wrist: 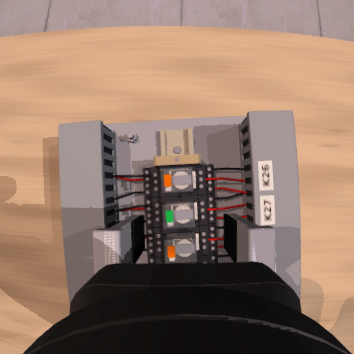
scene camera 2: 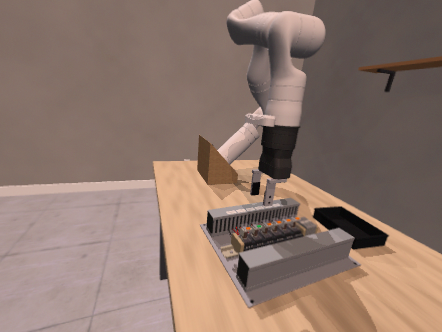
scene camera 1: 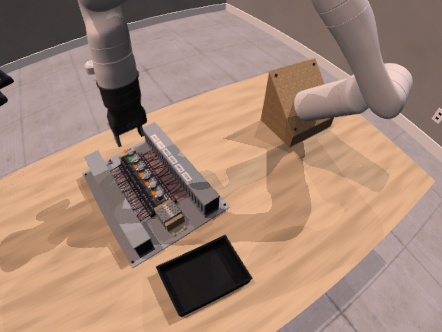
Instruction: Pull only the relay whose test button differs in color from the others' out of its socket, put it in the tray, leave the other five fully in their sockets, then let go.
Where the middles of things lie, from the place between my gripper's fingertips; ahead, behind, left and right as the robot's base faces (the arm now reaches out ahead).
My hand is 130 mm above the grey panel (scene camera 2: 260, 295), 60 mm to the right of it and 10 mm past it.
